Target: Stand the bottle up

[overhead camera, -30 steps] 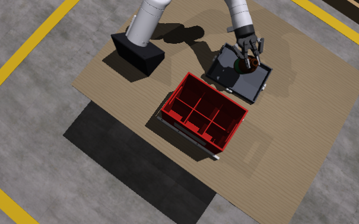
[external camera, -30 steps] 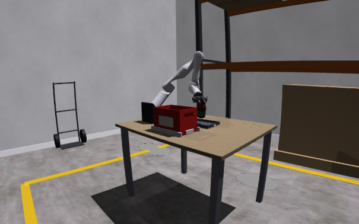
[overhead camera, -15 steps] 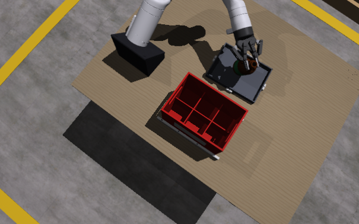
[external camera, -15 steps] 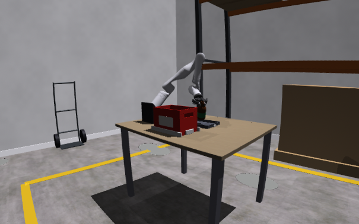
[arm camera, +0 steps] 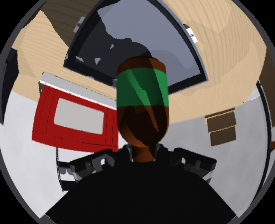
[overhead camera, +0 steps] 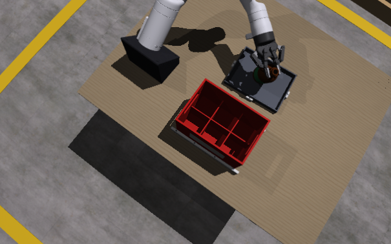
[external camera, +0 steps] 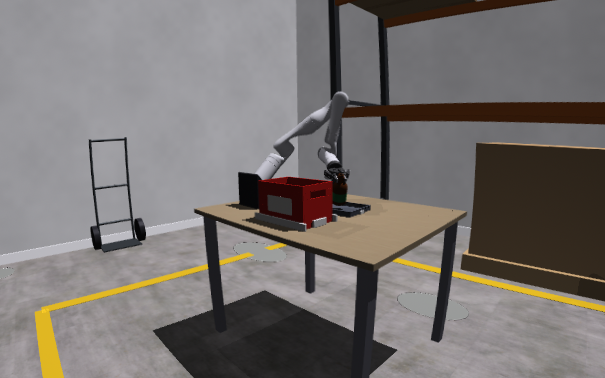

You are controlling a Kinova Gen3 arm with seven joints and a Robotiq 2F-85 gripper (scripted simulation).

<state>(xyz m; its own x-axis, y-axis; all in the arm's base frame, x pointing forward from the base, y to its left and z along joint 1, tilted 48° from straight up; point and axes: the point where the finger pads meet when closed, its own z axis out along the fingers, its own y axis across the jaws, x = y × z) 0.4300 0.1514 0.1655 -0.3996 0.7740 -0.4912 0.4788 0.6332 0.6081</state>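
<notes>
Right now the bottle is 5 cm below my hand, 1 cm to the left of it and 1 cm behind it. Round my hand: tray 15 cm below, 3 cm behind, 2 cm to the left; then red crate 27 cm to the right, 8 cm below, 1 cm behind.
</notes>
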